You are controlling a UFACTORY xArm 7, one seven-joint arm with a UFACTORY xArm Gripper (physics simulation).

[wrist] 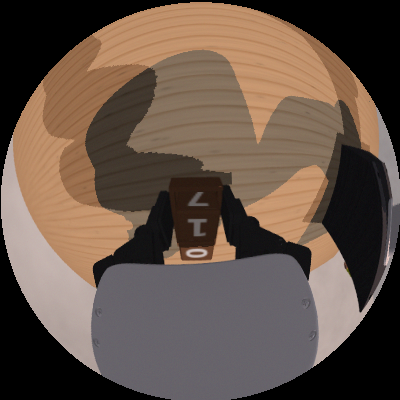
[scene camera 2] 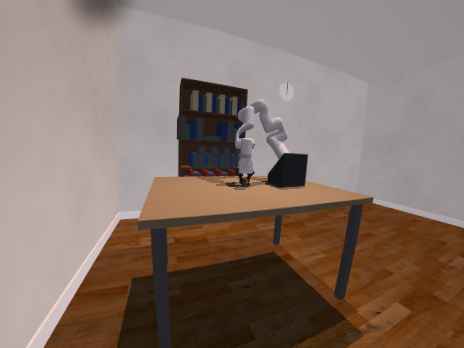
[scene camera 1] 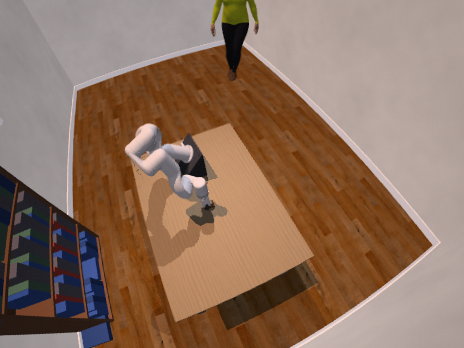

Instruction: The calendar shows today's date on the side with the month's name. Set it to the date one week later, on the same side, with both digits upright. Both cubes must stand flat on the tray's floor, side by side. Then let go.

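Note:
The small brown calendar (wrist: 196, 215) (scene camera 2: 245, 183) stands on the table. In the wrist view, its far dark face shows a 7 and the nearer dark face a 1; both look upside down from this side. A lighter face nearest the palm shows a 0. My gripper (wrist: 195, 201) (scene camera 2: 245, 176) (scene camera 1: 208, 205) points down and is shut on the calendar, with one black finger against each side. Whether the fingers press on one cube, both cubes or the tray is hard to tell. The month's name and the tray's floor do not show. Scene camera 1 shows the calendar too small to read.
The wooden table (scene camera 1: 250, 235) (scene camera 2: 200, 202) carries the arm's base and a black wedge-shaped block (scene camera 1: 199, 167) (scene camera 2: 290, 171) (wrist: 357, 215), off to the gripper's right in the wrist view. A bookshelf (scene camera 2: 180, 135) stands behind. A person (scene camera 1: 235, 35) stands on the floor beyond the table.

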